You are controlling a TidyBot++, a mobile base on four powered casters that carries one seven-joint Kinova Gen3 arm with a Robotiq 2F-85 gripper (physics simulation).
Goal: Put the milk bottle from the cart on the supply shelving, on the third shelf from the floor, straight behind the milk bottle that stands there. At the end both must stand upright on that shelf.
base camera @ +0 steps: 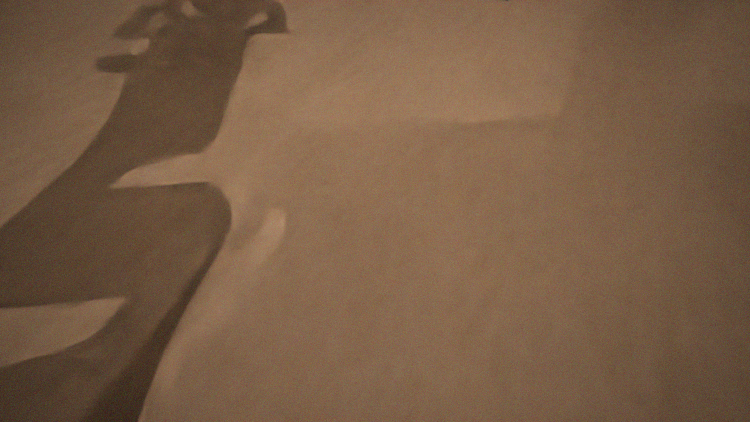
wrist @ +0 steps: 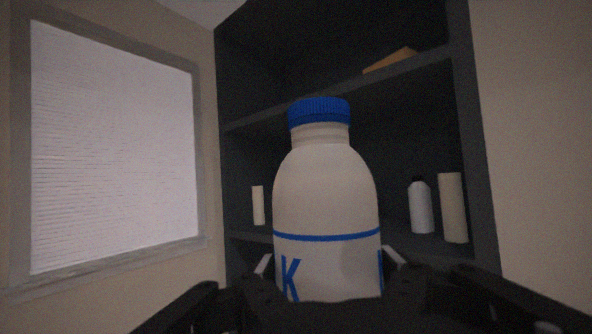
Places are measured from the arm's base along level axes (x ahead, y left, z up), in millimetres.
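Pixels of known places: gripper, fingertip midpoint: [wrist: 326, 264].
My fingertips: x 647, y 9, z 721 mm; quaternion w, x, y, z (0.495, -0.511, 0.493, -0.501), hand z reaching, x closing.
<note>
Behind a point stands the place of what it marks.
My gripper [wrist: 326, 264] {y 9, x 647, z 721 mm} is shut on a white milk bottle [wrist: 325, 190] {y 7, x 610, z 771 mm} with a blue cap and a blue line, held upright in the middle of the wrist view. Behind it stands the dark supply shelving [wrist: 482, 200] {y -313, x 987, z 714 mm}, its lower boards slanting in view. The milk bottle that stands on the shelf does not show in the wrist view; the held bottle covers the middle of that shelf. The gripper itself does not show in the base camera view, where a shadow of an arm falls on the floor.
On the shelf behind stand a cream cylinder [wrist: 258, 205] {y 284, x 1531, z 683 mm} at the left, a pale dark-capped bottle [wrist: 421, 207] {y -301, x 1237, z 672 mm} and a taller cream cylinder [wrist: 453, 207] {y -331, x 1123, z 684 mm} at the right. An orange-brown object [wrist: 391, 60] {y -248, x 1214, z 1132 mm} lies on the board above. A window [wrist: 112, 145] {y 1114, x 1665, z 1051 mm} is left of the shelving.
</note>
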